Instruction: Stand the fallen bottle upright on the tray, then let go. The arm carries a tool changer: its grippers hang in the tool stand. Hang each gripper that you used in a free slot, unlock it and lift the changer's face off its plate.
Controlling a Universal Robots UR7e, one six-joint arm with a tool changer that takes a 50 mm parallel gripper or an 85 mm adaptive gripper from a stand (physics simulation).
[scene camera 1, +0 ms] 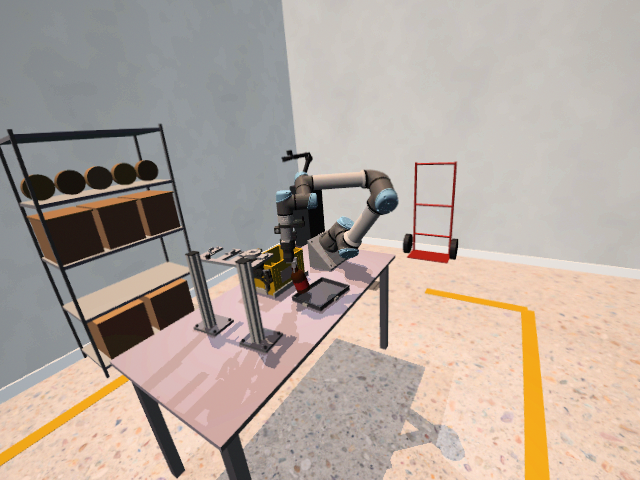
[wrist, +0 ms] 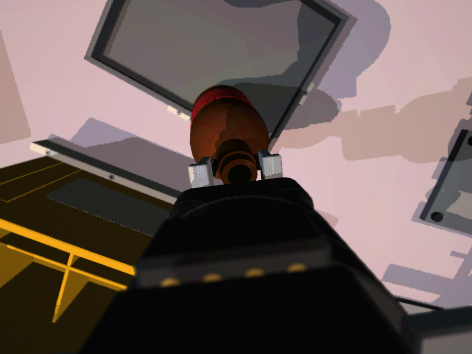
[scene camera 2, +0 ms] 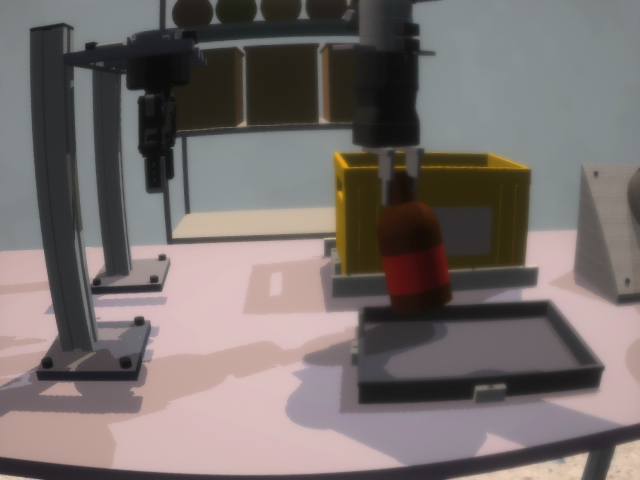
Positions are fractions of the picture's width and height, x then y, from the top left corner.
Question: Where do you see a brown bottle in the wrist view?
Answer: At 0.48, 0.35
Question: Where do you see a brown bottle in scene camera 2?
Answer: At 0.64, 0.49
